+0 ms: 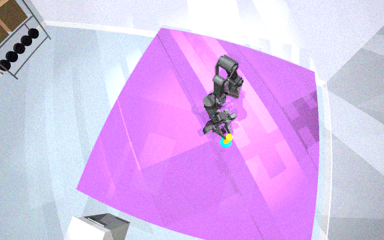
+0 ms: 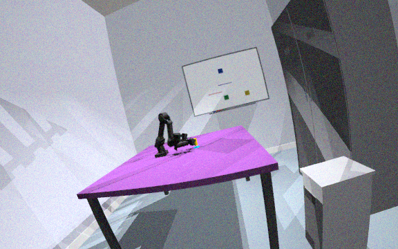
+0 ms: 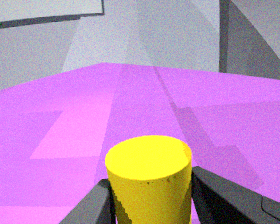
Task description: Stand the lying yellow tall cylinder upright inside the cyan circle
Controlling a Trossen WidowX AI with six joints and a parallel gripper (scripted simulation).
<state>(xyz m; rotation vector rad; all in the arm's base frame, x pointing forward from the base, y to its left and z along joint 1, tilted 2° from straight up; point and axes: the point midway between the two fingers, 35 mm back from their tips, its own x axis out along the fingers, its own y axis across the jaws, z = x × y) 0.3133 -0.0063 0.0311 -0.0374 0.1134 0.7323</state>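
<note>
My gripper tip is now 2 cm above the yellow tall cylinder. From my gripper tip the other things lie so: cyan circle: 7 cm below.
</note>
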